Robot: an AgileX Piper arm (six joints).
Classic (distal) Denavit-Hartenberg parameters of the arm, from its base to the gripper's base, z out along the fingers. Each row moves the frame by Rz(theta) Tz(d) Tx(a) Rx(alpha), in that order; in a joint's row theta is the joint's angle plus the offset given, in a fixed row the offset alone. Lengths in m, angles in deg.
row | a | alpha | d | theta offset
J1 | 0 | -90 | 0.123 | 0
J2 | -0.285 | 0 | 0 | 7.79
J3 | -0.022 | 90 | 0 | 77.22
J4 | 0 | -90 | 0.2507 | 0
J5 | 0 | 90 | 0 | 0
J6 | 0 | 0 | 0.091 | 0
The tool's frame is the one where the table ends.
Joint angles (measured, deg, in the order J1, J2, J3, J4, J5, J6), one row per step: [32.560, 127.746, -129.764, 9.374, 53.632, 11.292]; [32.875, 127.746, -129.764, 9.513, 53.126, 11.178]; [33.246, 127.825, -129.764, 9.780, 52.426, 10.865]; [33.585, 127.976, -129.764, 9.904, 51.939, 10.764]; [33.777, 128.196, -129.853, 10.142, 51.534, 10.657]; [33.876, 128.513, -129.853, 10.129, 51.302, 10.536]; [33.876, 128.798, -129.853, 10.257, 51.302, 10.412]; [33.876, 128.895, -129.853, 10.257, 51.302, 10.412]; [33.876, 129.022, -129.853, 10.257, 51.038, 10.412]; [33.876, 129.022, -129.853, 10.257, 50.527, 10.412]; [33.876, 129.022, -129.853, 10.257, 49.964, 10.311]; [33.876, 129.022, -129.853, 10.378, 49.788, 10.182]
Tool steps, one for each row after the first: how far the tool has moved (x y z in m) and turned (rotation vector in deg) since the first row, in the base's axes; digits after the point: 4 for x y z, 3 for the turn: [-0.0011, 0.0027, 0.0006, 0.336, -0.395, 0.331]; [-0.0023, 0.0062, 0.0007, 0.744, -0.908, 0.839]; [-0.0032, 0.0094, -0.0001, 0.986, -1.159, 1.180]; [-0.0033, 0.0116, -0.0011, 1.284, -1.302, 1.403]; [-0.0027, 0.0130, -0.0037, 1.168, -1.291, 1.545]; [-0.0021, 0.0136, -0.0062, 1.056, -1.044, 1.644]; [-0.0018, 0.0138, -0.0071, 1.003, -0.963, 1.644]; [-0.0012, 0.0142, -0.0080, 1.079, -1.072, 1.597]; [-0.0007, 0.0144, -0.0074, 1.360, -1.489, 1.508]; [-0.0001, 0.0147, -0.0068, 1.619, -1.999, 1.480]; [0.0000, 0.0149, -0.0066, 1.750, -2.141, 1.549]
